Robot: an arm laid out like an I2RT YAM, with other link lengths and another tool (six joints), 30 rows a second.
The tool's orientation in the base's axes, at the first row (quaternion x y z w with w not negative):
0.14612 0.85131 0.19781 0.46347
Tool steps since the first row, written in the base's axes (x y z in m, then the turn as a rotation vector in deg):
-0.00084 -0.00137 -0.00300 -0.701 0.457 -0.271
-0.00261 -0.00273 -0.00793 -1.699 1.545 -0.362
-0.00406 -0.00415 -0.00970 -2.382 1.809 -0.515
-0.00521 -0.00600 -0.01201 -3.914 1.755 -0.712
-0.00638 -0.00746 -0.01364 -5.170 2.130 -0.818
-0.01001 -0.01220 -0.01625 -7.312 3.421 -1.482
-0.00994 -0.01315 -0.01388 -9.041 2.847 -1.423
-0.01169 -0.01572 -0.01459 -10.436 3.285 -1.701
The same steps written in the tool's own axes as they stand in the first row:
0.00205 -0.00268 0.00049 0.766 0.228 -0.368
0.00600 -0.00632 0.00114 1.829 1.076 -0.950
0.00744 -0.00849 0.00050 2.415 1.191 -1.400
0.00894 -0.01129 0.00029 3.344 0.950 -2.611
0.01012 -0.01342 -0.00019 4.247 1.148 -3.547
0.01189 -0.01905 -0.00294 6.421 1.829 -4.774
0.00971 -0.01876 -0.00424 7.042 1.239 -6.383
0.01005 -0.02147 -0.00589 8.171 1.402 -7.340

